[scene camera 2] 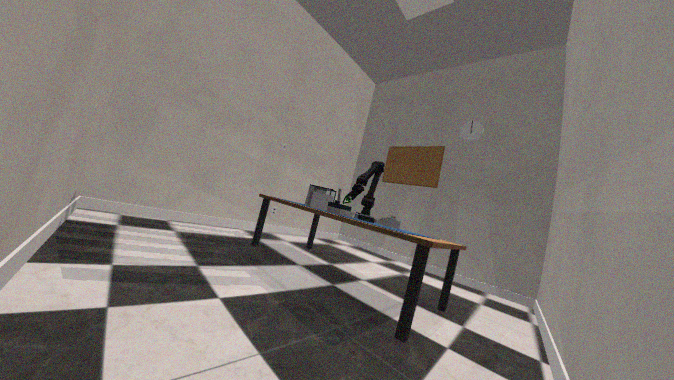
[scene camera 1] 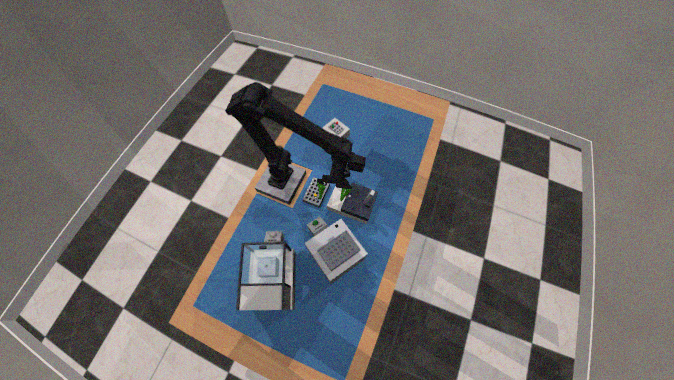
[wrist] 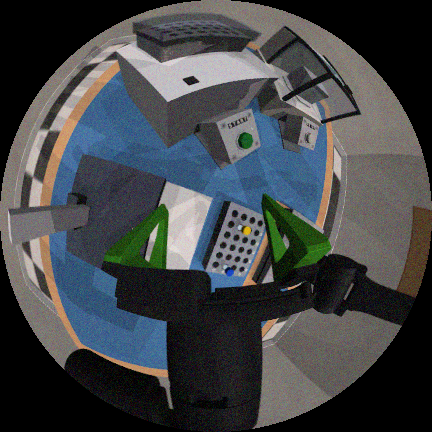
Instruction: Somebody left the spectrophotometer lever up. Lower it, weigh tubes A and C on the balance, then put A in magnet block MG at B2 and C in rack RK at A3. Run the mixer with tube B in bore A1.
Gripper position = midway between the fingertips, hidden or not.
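Gripper [wrist: 212, 202] open, holding nothing. Glass-box balance [wrist: 308, 85] visible. START button box [wrist: 227, 136], PRINT button box [wrist: 295, 130] visible too.
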